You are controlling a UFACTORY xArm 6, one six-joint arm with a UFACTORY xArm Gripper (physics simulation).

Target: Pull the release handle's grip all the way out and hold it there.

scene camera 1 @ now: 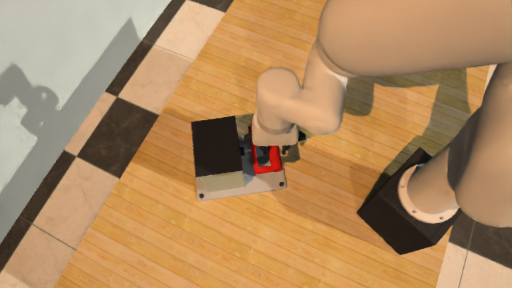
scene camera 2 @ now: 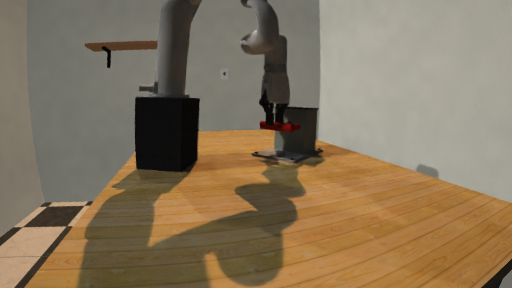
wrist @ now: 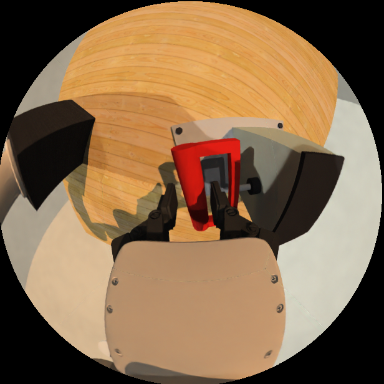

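The release handle is a red rectangular loop (scene camera 1: pixel 275 167) (scene camera 2: pixel 287 127) (wrist: pixel 187 170). Its thick grip bar is on the side away from the grey housing with a black top (scene camera 1: pixel 217 145) (scene camera 2: pixel 302 132) (wrist: pixel 317 195). A short rod (wrist: pixel 244 188) with a black collar joins the loop to the housing. My gripper (scene camera 1: pixel 274 151) (scene camera 2: pixel 275 121) (wrist: pixel 193 192) points down at the handle, partly open. In the wrist view one finger is outside the grip bar and the other is over the loop's opening, with the bar between them, not clamped. Whether either finger touches it is unclear.
The housing stands on a pale base plate (scene camera 1: pixel 240 192) (scene camera 2: pixel 265 154) (wrist: pixel 225 122) with dark bolts, on the wooden table (scene camera 1: pixel 165 240) (scene camera 2: pixel 350 225) (wrist: pixel 200 50). The arm's black pedestal (scene camera 1: pixel 400 215) (scene camera 2: pixel 165 135) (wrist: pixel 55 140) stands on the handle's side. Walls rise beyond the table.
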